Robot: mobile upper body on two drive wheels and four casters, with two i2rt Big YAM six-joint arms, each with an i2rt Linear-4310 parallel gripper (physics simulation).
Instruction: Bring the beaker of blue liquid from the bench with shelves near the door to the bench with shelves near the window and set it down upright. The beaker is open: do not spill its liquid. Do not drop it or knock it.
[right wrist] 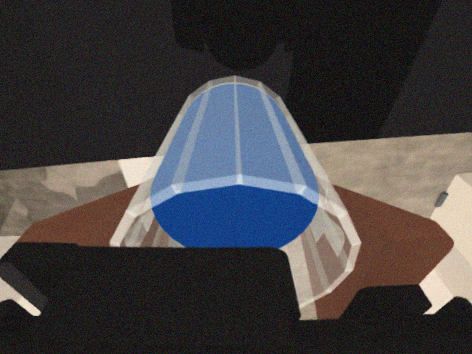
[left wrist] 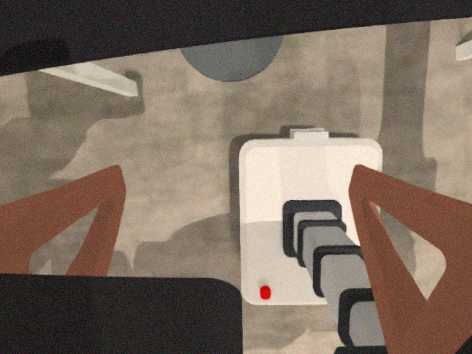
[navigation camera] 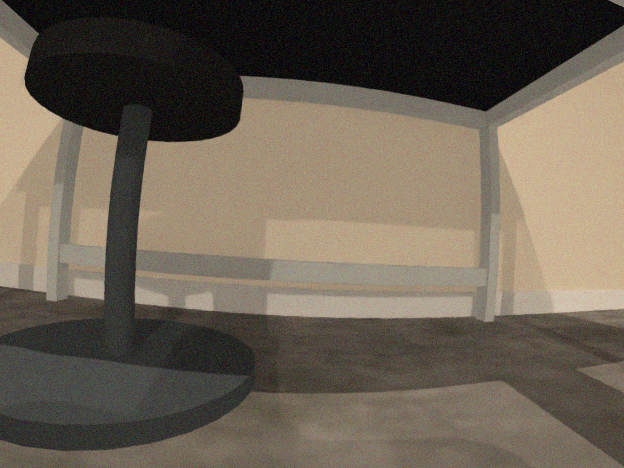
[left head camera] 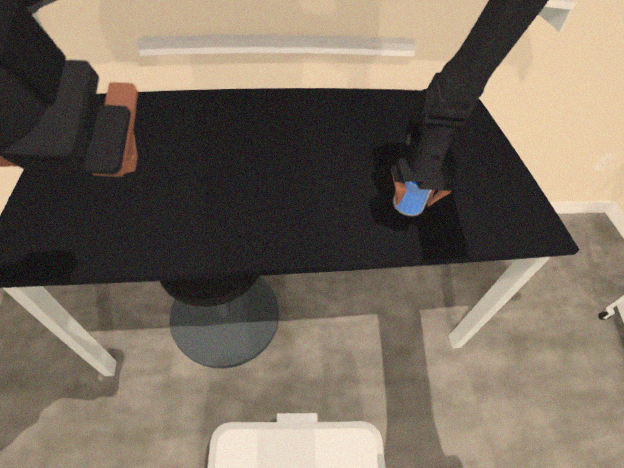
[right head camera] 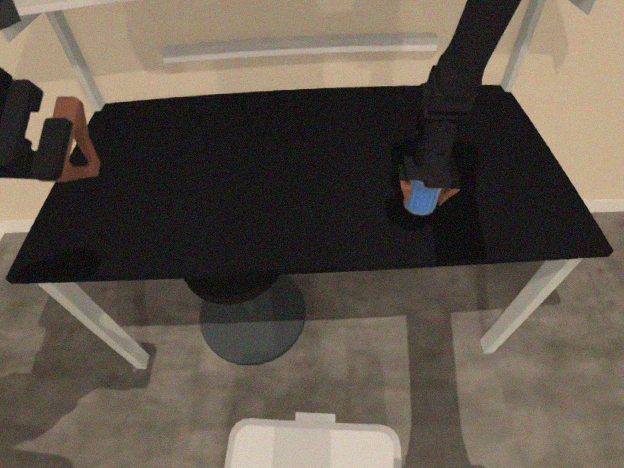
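Observation:
The beaker of blue liquid (left head camera: 412, 199) (right head camera: 422, 198) (right wrist: 235, 145) is clear and looks about upright. My right gripper (left head camera: 420, 193) (right head camera: 429, 192) is shut on it, one finger on each side. Beaker and right gripper are over the right part of the black bench top (left head camera: 262, 176) (right head camera: 282, 176), inside its front edge. A shadow lies beside them; the gap between beaker and top is hard to tell. My left gripper (left wrist: 237, 178) is open and empty, with the floor and base seen between its fingers. In the head views it is at the far left.
A stool with a black seat and round grey base (left head camera: 224, 327) (right head camera: 252, 327) (navigation camera: 191, 392) is under the bench's front edge. Light bench legs (left head camera: 496, 302) (right head camera: 531, 304) stand at the front corners. Posts (right head camera: 75, 60) rise at the back. The robot's white base (left head camera: 297, 448) is in front.

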